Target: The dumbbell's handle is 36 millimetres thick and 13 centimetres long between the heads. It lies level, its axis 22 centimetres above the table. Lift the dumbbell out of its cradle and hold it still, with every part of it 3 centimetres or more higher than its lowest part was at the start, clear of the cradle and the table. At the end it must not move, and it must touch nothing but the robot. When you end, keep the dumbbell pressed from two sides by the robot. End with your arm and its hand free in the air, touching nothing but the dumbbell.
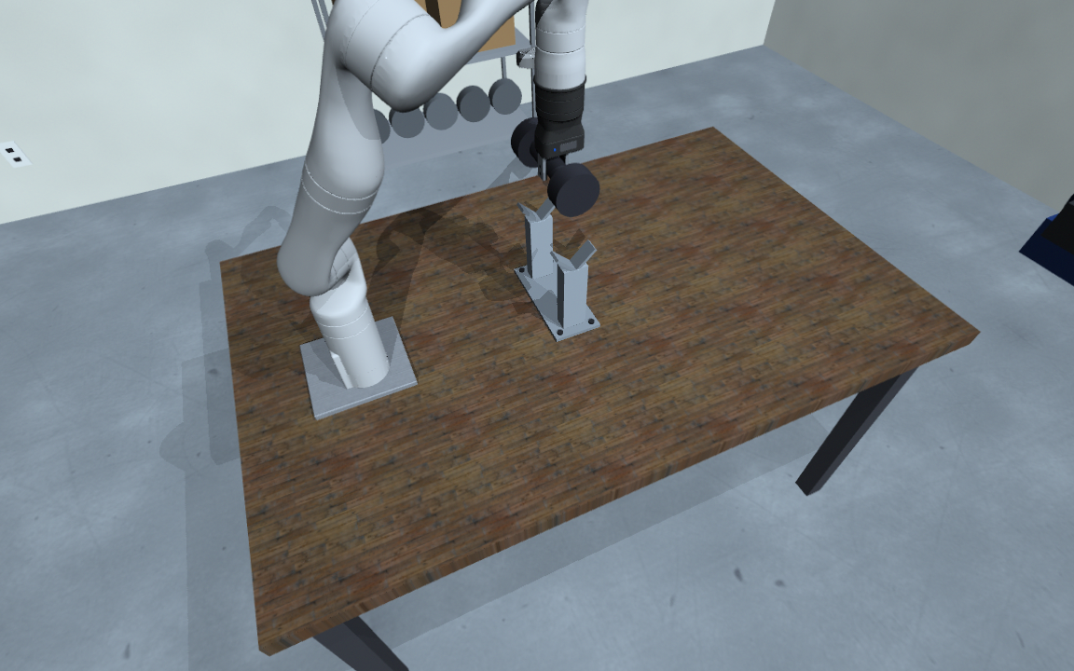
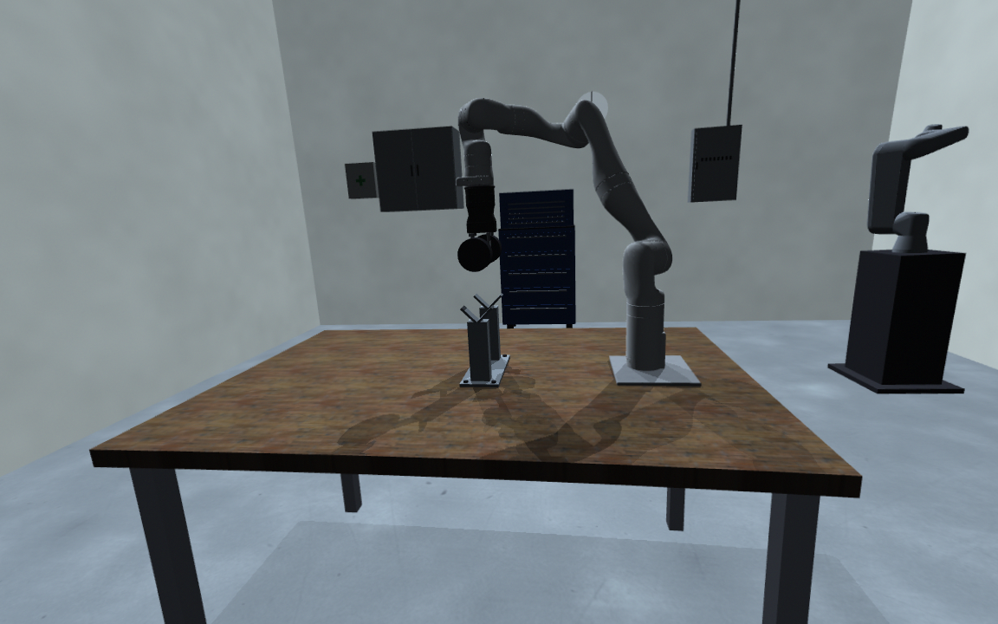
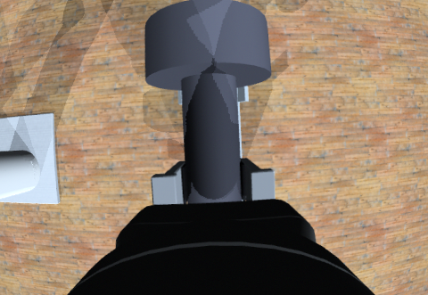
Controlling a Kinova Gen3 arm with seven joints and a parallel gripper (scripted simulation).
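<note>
The dark dumbbell is right at my hand. The rest, counted from my hand: grey cradle: 24 cm below.
</note>
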